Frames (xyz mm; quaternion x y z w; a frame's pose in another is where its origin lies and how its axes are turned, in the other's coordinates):
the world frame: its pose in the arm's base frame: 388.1 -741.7 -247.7 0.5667 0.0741 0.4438 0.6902
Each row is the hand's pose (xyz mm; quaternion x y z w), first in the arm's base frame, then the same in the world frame.
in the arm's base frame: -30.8 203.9 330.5 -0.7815 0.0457 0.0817 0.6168
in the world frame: 641.1 677.5 -730.6 -0.8747 0.3790 -0.3012 0.0225
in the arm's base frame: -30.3 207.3 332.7 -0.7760 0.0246 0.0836 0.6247
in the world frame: 644.7 679.0 -732.0 -0.8849 0.3625 -0.2910 0.0303
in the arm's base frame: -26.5 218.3 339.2 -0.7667 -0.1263 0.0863 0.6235
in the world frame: 657.2 682.1 -735.3 -0.9450 0.2558 -0.2024 0.0248
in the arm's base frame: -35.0 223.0 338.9 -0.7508 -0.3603 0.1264 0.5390
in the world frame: 655.3 686.2 -744.0 0.9929 -0.1162 0.0034 0.0241
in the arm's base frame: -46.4 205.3 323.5 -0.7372 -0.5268 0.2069 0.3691
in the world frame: 630.0 679.8 -743.5 0.9671 -0.0535 -0.2229 0.1102
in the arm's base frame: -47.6 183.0 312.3 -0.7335 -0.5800 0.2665 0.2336
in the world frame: 609.3 671.7 -732.1 0.9158 -0.0589 -0.3546 0.1792
